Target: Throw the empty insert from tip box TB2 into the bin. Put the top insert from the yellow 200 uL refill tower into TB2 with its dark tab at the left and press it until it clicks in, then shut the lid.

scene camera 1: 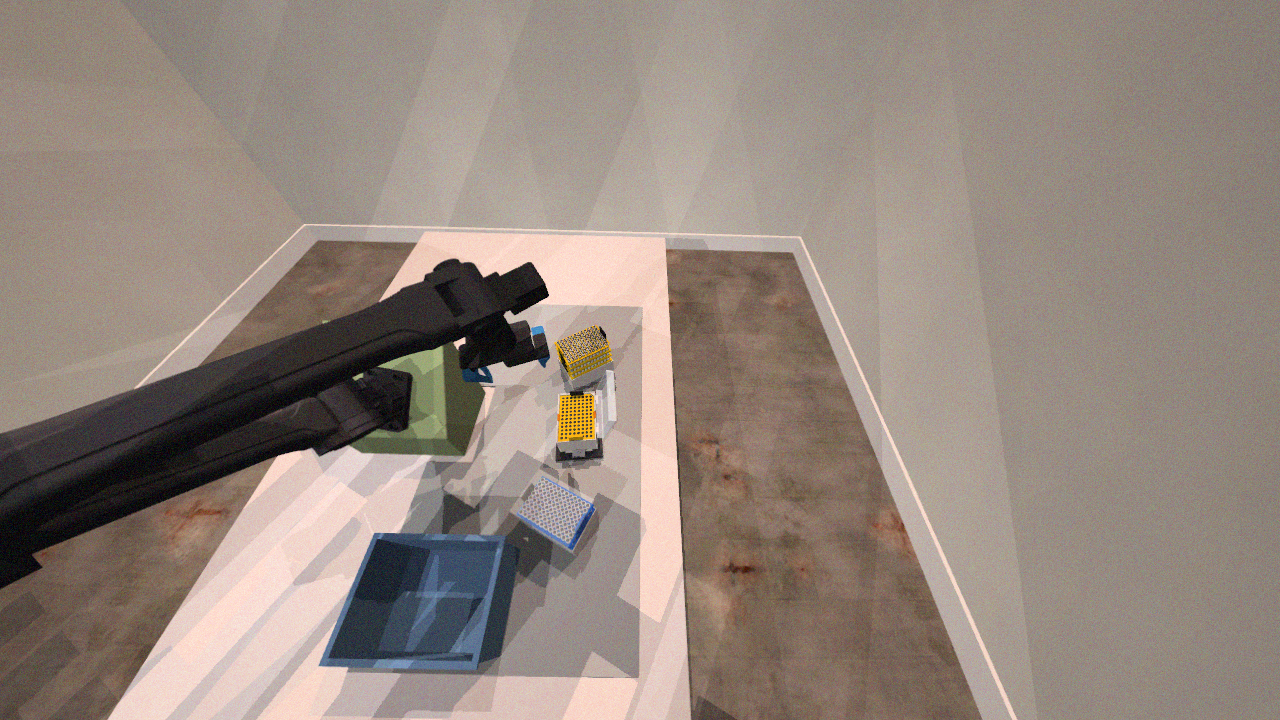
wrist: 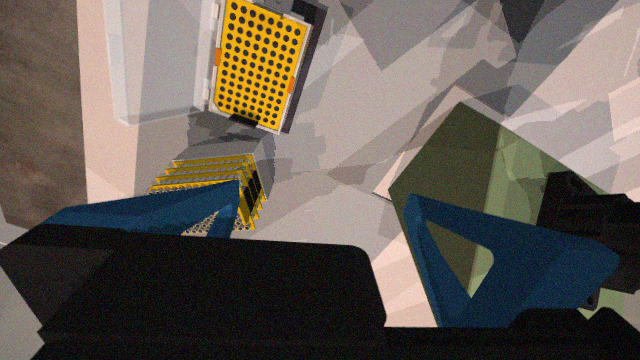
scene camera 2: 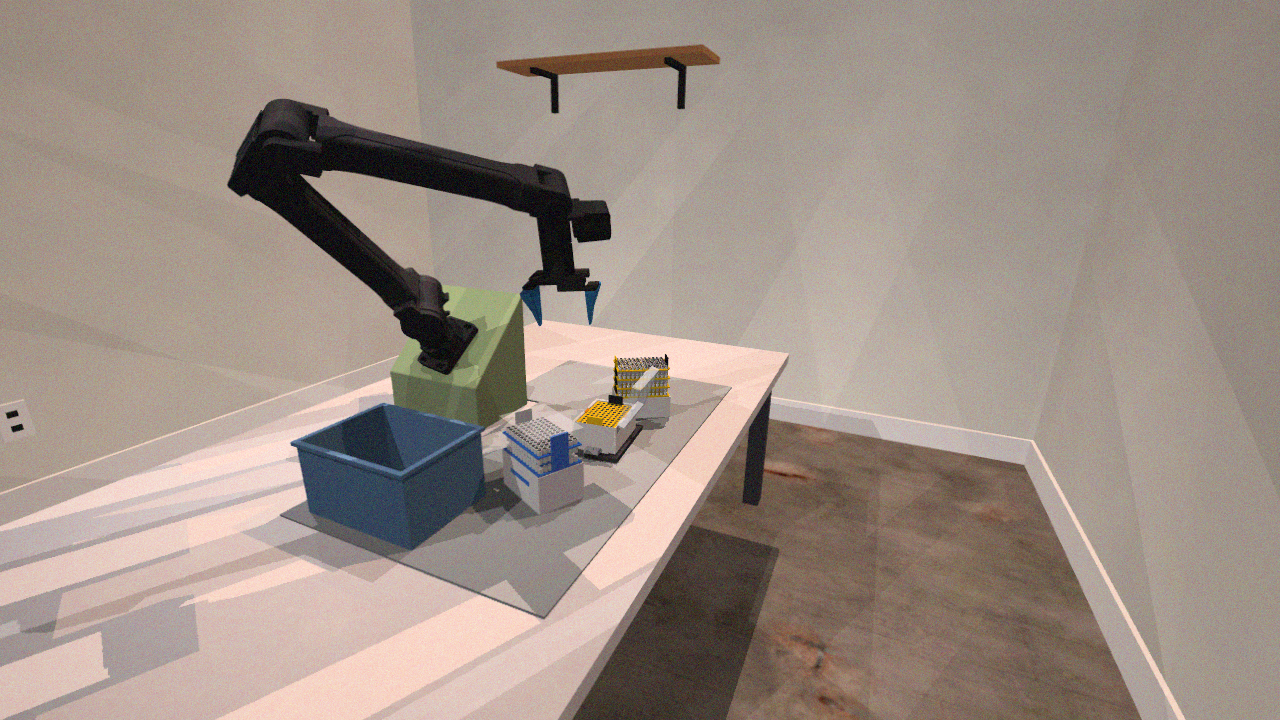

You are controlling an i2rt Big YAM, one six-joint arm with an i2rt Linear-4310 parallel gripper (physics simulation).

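Note:
My gripper (scene camera 1: 514, 365) (scene camera 2: 564, 322) (wrist: 325, 197) is open and empty, high above the table between the green pedestal and the yellow tower. Tip box TB2 (scene camera 1: 581, 447) (scene camera 2: 605, 440) is white, with its clear lid (scene camera 1: 610, 398) (scene camera 2: 646, 383) (wrist: 160, 65) swung open. A yellow insert (scene camera 1: 577, 419) (scene camera 2: 604, 414) (wrist: 257, 65) with rows of dark holes lies in it. The yellow refill tower (scene camera 1: 584, 351) (scene camera 2: 641, 376) (wrist: 215, 162) of stacked inserts stands beside TB2; the left finger partly hides it in the wrist view. The blue bin (scene camera 1: 494, 600) (scene camera 2: 358, 488) stands at the near end of the mat.
A blue-edged refill tower (scene camera 1: 554, 512) (scene camera 2: 543, 447) stands between the bin and TB2. A dark holder (scene camera 2: 626, 445) (wrist: 310, 50) lies under TB2. The green pedestal (scene camera 1: 447, 438) (scene camera 2: 496, 358) (wrist: 440, 155) bears the arm. A wooden shelf (scene camera 2: 608, 60) hangs on the back wall.

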